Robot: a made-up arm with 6 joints. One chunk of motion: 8 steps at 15 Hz.
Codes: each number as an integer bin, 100 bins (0 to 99) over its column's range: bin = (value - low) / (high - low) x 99, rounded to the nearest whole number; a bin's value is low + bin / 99 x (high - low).
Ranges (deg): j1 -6..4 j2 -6..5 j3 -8..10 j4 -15..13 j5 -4..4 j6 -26..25
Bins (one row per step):
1: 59 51 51 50 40 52
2: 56 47 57 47 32 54
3: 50 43 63 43 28 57
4: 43 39 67 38 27 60
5: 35 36 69 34 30 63
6: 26 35 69 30 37 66
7: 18 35 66 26 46 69
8: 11 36 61 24 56 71
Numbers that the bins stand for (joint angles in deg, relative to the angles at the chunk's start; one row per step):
1: -0.04 -0.33 1.27 -0.86 -0.77 0.79
2: -0.34 -0.78 2.36 -1.71 -1.41 1.82
3: -0.95 -1.22 3.45 -2.84 -1.74 3.36
4: -1.66 -1.67 4.18 -4.25 -1.82 4.91
5: -2.46 -2.00 4.55 -5.38 -1.58 6.45
6: -3.37 -2.11 4.55 -6.52 -1.01 8.00
7: -4.18 -2.11 4.00 -7.65 -0.28 9.55
8: -4.89 -2.00 3.09 -8.21 0.53 10.58

